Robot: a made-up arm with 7 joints.
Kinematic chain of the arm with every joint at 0, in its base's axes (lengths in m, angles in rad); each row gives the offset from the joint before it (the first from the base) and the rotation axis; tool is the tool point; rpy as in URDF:
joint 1: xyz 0.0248 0.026 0.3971 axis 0 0.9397 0.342
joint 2: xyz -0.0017 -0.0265 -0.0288 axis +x
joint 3: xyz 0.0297 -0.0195 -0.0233 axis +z
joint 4: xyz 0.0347 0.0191 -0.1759 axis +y
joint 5: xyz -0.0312 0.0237 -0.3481 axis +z
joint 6: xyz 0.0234 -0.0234 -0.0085 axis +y
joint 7: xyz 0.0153 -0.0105 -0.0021 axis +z
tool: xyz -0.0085 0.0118 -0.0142 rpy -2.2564 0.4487 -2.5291
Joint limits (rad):
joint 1: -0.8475..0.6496
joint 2: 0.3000..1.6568
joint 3: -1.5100..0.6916
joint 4: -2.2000..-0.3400
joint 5: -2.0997..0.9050
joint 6: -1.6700..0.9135
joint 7: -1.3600..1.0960
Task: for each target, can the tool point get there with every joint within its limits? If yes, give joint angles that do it. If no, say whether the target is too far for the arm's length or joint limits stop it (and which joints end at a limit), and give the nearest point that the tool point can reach.
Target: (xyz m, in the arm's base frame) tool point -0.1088 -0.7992 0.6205
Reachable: no: too far | nearest point 0.1018 -0.3743 0.3938 | short by 0.526 m
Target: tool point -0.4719 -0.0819 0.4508
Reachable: no: joint limits stop it (at a limit: joint 1, joint 2, joint 3, joint 4, joint 7) | nearest point -0.1631 0.0221 0.0711 | short by 0.500 m
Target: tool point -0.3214 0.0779 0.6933
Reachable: no: joint limits stop it (at a limit: joint 1, joint 3, joint 4, joint 5, joint 7) | nearest point 0.0230 -0.0250 0.6955 | short by 0.359 m
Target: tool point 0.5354 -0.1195 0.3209
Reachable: yes | joints -0.6980 0.6230 -0.5382 -1.3952 -0.0976 0.4896 0.4698
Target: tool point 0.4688 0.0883 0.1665
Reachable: yes | joints -0.5125 1.2072 -0.8406 -1.3911 -0.8671 -1.1907 -1.0110
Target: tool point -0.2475 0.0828 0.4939
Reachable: no: joint limits stop it (at a limit: joint 1, joint 3, joint 4, joint 5, joint 7) | nearest point 0.0282 -0.0179 0.6855 | short by 0.351 m
